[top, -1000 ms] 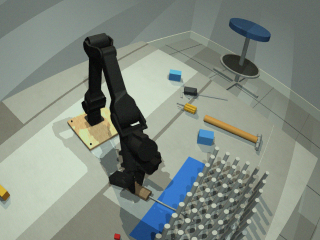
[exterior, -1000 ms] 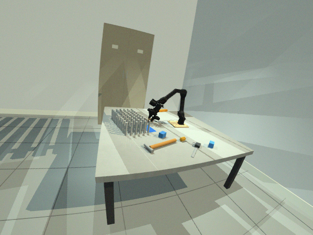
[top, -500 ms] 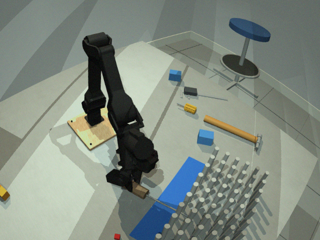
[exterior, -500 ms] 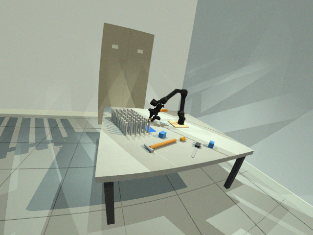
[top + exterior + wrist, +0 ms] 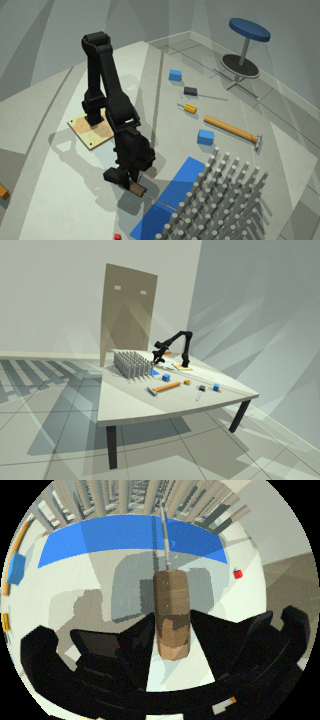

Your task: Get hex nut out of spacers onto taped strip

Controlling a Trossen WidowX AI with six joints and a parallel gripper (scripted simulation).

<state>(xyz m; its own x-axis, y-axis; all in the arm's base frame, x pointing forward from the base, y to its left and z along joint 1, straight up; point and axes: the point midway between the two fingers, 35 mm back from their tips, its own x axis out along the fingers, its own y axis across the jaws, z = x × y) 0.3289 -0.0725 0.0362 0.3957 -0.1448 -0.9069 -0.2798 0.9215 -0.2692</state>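
Now: gripper tip 11 cm short of the blue taped strip, 8 cm to the right of it and 2 cm above it. Also, from my gripper tip: yellow-handled screwdriver 44 cm to the left, 16 cm behind; then small red cube 16 cm to the right, 12 cm ahead, 1 cm below; then hex nut 20 cm ahead, 6 cm to the left, 1 cm below.
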